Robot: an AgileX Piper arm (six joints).
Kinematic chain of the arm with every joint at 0, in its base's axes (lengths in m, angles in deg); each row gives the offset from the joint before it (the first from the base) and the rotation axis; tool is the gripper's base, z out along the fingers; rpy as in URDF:
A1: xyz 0 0 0.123 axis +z
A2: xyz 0 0 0 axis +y
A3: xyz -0.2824 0 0.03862 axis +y
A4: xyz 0.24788 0 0.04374 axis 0.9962 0 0.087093
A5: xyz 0 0 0 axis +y
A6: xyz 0.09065 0 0.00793 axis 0.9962 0 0.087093
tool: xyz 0 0 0 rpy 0 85 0
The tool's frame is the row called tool.
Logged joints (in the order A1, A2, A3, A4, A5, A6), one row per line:
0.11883 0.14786 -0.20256 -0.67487 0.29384 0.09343
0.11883 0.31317 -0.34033 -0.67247 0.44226 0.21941
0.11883 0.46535 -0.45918 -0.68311 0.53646 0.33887
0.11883 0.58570 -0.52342 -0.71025 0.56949 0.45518
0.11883 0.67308 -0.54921 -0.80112 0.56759 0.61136
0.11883 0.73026 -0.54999 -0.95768 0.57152 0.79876
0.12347 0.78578 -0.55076 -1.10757 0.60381 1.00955
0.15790 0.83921 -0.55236 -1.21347 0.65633 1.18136
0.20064 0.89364 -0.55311 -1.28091 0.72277 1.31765
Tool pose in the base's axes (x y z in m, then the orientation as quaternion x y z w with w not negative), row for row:
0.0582 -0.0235 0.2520 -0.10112 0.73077 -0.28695 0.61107
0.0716 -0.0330 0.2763 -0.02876 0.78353 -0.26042 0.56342
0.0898 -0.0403 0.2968 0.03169 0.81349 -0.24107 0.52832
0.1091 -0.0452 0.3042 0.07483 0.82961 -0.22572 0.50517
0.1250 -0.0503 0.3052 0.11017 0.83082 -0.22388 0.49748
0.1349 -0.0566 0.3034 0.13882 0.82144 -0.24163 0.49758
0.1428 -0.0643 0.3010 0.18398 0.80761 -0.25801 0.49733
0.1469 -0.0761 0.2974 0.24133 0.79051 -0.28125 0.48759
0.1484 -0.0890 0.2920 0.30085 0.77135 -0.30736 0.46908
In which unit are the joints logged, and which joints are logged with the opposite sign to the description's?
The joints are logged in radians. Opposite sign: A1.
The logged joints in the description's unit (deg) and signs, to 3 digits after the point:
-6.808 8.472 -11.606 -38.667 16.836 5.353
-6.808 17.943 -19.499 -38.530 25.340 12.571
-6.808 26.663 -26.309 -39.139 30.737 19.416
-6.808 33.558 -29.990 -40.694 32.629 26.080
-6.808 38.565 -31.467 -45.901 32.521 35.028
-6.808 41.841 -31.512 -54.871 32.746 45.766
-7.074 45.022 -31.556 -63.459 34.596 57.843
-9.047 48.083 -31.648 -69.527 37.605 67.687
-11.496 51.202 -31.691 -73.391 41.412 75.496

